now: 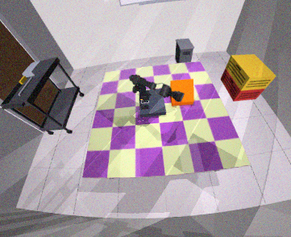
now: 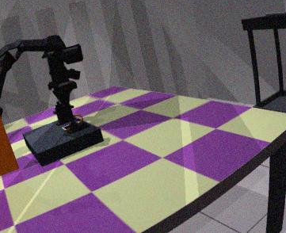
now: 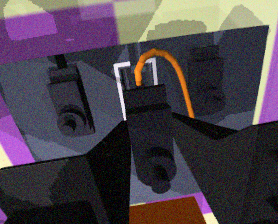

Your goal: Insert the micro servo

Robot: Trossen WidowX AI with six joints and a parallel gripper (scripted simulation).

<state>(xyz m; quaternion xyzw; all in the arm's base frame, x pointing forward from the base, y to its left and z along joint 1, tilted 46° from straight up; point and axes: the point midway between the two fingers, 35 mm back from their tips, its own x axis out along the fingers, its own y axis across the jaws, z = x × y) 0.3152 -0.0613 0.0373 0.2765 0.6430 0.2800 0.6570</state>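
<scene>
The dark grey robot deck is 11 cm behind my gripper tip and 10 cm below it.
</scene>
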